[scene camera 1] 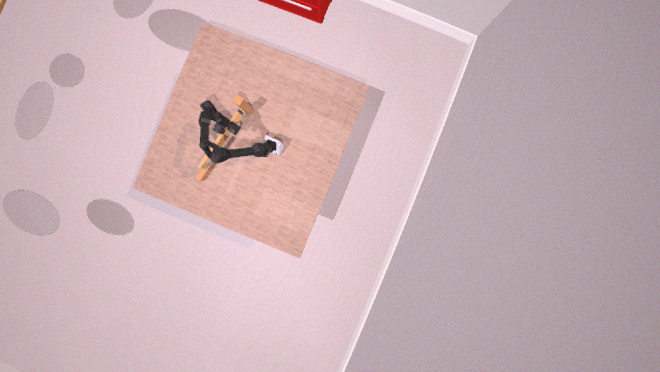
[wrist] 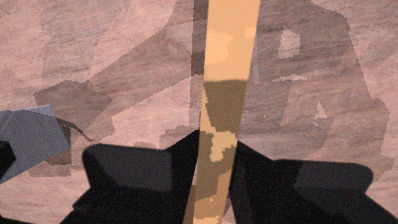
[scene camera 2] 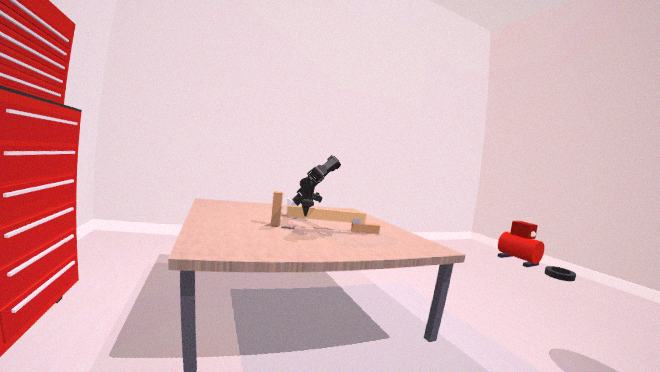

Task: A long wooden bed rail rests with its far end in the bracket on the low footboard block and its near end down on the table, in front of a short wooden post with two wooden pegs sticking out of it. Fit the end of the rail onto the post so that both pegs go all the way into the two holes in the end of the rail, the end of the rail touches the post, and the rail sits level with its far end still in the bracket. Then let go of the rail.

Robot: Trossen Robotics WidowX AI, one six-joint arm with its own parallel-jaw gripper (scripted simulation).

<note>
I see my gripper [wrist: 209, 135] and a wooden bed rail [scene camera 2: 292, 211].
</note>
